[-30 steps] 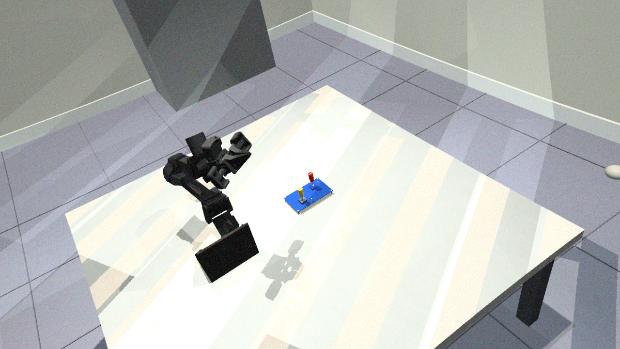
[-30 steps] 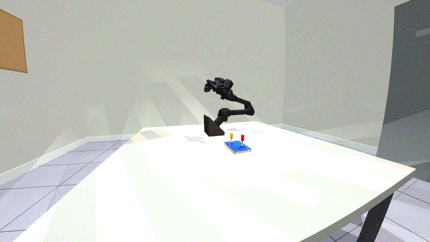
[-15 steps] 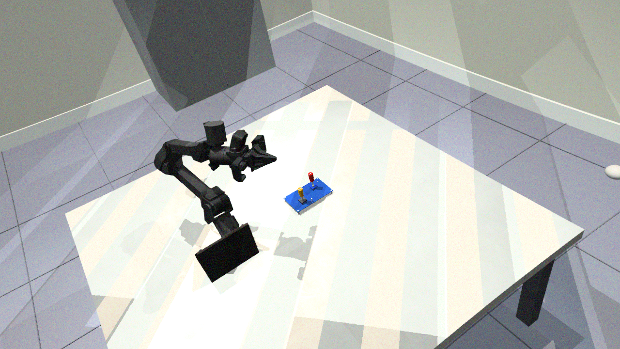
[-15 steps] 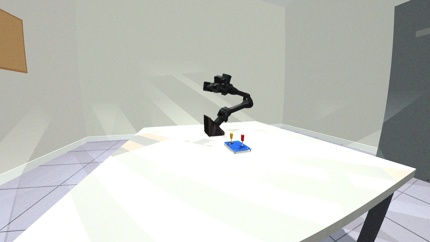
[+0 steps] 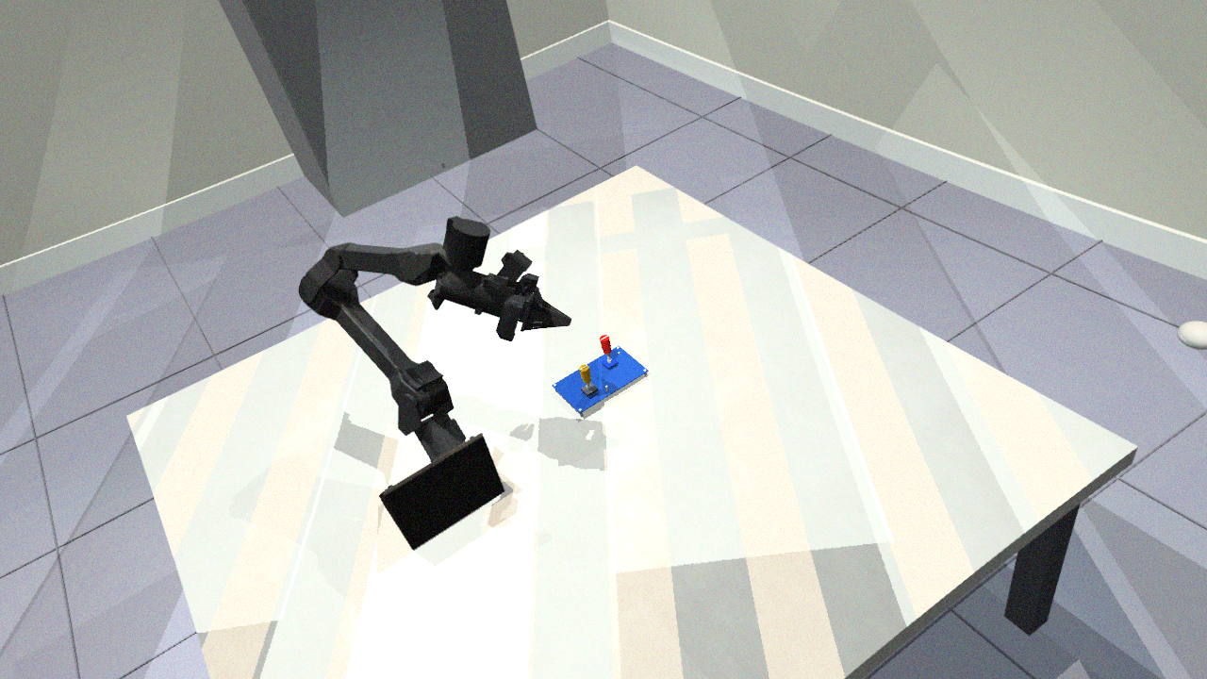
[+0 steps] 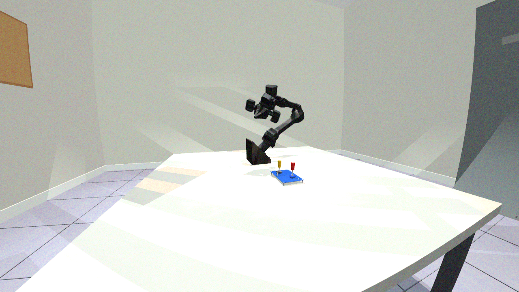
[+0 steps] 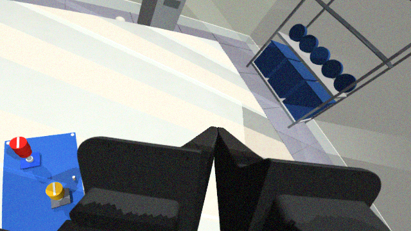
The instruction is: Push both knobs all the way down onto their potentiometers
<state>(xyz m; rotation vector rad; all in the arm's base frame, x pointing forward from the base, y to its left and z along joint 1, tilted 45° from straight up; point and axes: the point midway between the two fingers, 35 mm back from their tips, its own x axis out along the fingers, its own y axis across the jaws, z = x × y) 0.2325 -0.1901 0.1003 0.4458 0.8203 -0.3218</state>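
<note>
My gripper tip is now 22 cm above the yellow knob, 11 cm to the right of it and 4 cm short of it. The rest, counted from my gripper tip: red knob (21 cm below, 15 cm to the left, 11 cm ahead).
</note>
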